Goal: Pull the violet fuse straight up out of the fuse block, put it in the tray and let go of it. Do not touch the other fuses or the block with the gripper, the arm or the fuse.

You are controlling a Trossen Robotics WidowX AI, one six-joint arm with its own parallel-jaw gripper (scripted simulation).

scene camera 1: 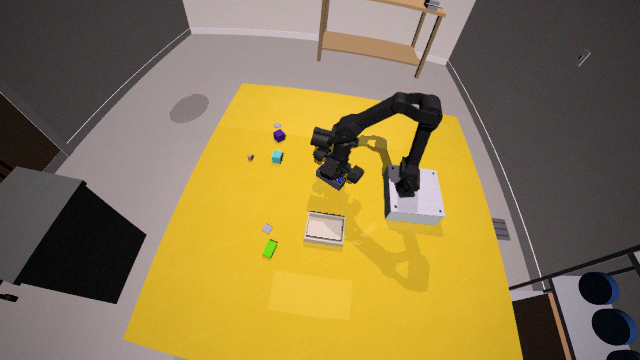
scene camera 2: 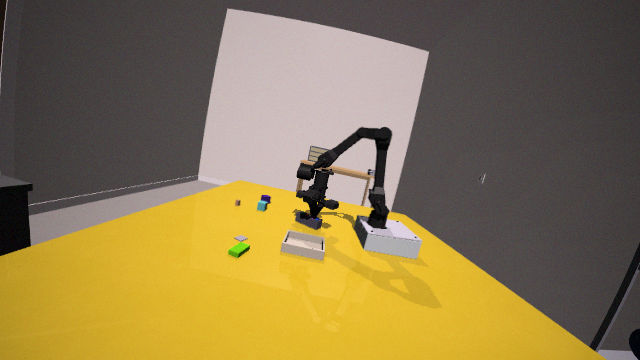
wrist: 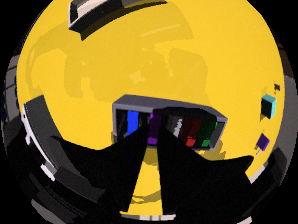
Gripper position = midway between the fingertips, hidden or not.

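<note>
Scene camera 1 shows a white tray (scene camera 1: 324,229) along with the gripper (scene camera 1: 335,177). Both the gripper (scene camera 2: 313,218) and the tray (scene camera 2: 310,246) appear in scene camera 2 too, and the wrist view also shows the gripper (wrist: 153,129).
</note>
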